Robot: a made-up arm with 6 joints.
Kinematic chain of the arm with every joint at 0, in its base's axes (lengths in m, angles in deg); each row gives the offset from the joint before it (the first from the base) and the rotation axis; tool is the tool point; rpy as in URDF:
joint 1: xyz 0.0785 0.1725 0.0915 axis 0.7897 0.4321 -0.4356
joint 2: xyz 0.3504 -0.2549 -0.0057 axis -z
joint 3: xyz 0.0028 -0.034 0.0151 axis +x
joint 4: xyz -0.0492 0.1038 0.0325 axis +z
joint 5: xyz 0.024 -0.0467 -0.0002 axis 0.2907 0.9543 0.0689
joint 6: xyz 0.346 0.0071 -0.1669 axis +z
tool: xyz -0.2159 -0.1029 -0.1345 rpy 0 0 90
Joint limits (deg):
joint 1: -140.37..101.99
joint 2: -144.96..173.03
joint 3: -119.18..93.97
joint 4: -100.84..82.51
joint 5: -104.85..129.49
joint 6: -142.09..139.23
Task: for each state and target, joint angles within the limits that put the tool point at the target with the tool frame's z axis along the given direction. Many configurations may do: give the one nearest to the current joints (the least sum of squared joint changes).
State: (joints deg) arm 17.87 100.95 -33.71 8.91 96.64 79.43
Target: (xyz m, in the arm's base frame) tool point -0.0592 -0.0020 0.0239 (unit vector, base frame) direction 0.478 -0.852 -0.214
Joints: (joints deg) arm 0.46 73.51 -67.54 29.56 83.09 64.88
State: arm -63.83 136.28 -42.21 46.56 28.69 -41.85
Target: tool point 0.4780 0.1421 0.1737 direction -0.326 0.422 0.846
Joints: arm -80.23 122.12 -39.05 1.37 25.10 -25.28
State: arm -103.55 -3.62 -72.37 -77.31 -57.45 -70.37
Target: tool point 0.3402 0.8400 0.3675 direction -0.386 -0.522 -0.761
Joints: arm -115.86 -24.92 -40.93 -55.09 -36.50 -80.59
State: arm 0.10 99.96 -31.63 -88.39 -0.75 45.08
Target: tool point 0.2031 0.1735 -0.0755 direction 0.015 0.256 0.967
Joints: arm -27.88 117.35 -23.00 -61.74 7.16 43.49
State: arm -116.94 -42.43 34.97 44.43 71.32 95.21
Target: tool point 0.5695 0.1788 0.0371 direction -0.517 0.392 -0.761
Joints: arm -131.77 -30.92 22.81 59.00 45.62 123.09
